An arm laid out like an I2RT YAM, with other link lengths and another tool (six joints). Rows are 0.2 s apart.
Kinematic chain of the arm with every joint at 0, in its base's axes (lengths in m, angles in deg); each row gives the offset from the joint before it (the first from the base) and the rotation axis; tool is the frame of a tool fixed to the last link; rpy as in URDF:
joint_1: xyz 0 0 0.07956 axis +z
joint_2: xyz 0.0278 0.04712 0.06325 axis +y
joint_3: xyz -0.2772 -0.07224 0 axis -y
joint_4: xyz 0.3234 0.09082 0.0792 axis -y
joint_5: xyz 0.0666 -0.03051 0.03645 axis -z
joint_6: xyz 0.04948 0 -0.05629 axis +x
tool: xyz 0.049 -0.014 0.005 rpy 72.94 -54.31 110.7
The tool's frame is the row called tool.
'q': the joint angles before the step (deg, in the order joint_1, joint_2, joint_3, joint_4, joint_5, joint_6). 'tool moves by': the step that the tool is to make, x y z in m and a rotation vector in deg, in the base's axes. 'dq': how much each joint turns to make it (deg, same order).
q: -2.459, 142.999, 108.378, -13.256, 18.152, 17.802
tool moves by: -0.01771, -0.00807, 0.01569, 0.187, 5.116, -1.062
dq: -0.765, -3.059, -0.939, -7.301, 0.241, 0.197
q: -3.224, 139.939, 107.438, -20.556, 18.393, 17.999
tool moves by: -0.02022, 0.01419, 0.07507, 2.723, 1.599, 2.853
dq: 0.721, -9.092, -0.546, -10.229, -3.389, -0.175
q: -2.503, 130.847, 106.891, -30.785, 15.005, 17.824
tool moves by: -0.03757, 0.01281, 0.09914, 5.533, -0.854, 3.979
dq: 0.000, -11.891, 0.000, -11.279, -6.841, 0.000
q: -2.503, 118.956, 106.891, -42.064, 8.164, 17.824
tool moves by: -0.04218, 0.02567, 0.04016, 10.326, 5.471, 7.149
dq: 0.328, -6.142, 0.415, -12.457, -12.175, -0.240
